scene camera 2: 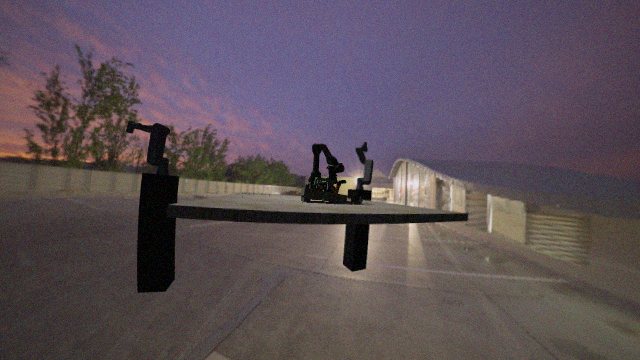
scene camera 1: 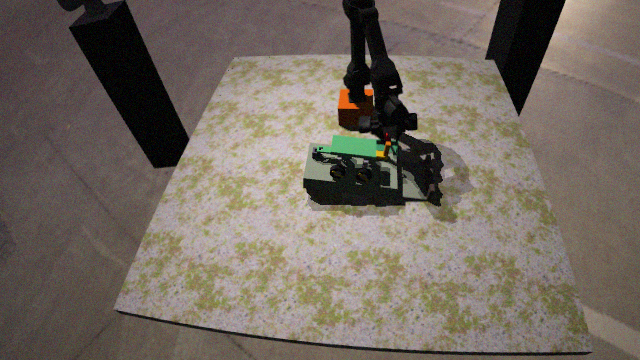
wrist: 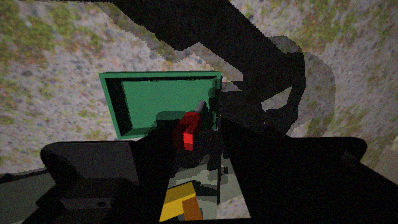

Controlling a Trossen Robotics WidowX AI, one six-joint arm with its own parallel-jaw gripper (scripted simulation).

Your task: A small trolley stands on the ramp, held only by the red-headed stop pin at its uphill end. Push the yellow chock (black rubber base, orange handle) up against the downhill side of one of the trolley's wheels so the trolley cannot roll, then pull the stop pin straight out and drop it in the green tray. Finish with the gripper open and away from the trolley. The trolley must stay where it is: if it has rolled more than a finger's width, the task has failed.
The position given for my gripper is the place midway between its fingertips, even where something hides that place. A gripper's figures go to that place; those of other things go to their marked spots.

Labels:
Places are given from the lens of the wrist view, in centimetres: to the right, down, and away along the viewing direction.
my gripper [wrist: 200, 123]: 0, 1, 12
red-headed stop pin [wrist: 185, 134]: -1, 2, 8
yellow chock [wrist: 182, 196]: -2, 8, 12
green tray [wrist: 145, 102]: -6, -1, 15
The marked spots on the green tray and the red-headed stop pin are 9 cm apart.

